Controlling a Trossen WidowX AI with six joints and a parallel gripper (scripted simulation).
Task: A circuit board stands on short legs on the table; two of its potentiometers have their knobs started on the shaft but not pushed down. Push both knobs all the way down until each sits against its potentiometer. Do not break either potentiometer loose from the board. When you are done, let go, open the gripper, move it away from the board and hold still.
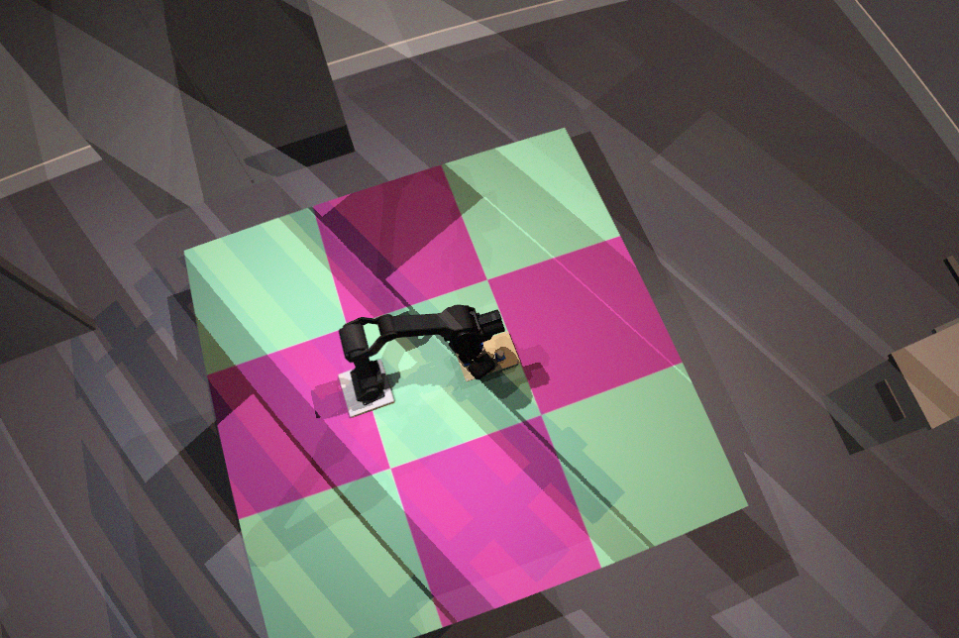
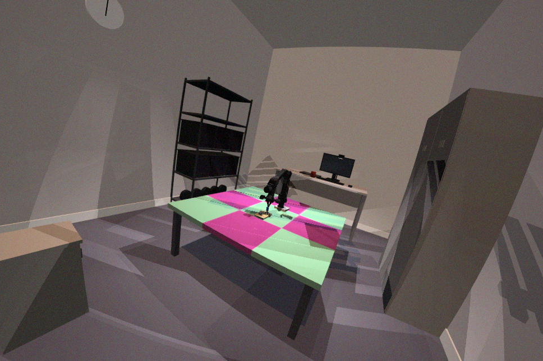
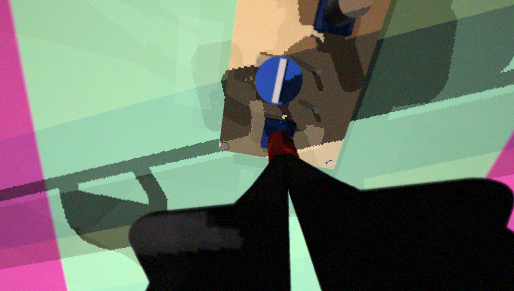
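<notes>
The red knob is 1 cm below my gripper tip. The rest, counted from my gripper tip: dark blue knob: 4 cm ahead, 1 cm to the left, 1 cm above.
</notes>
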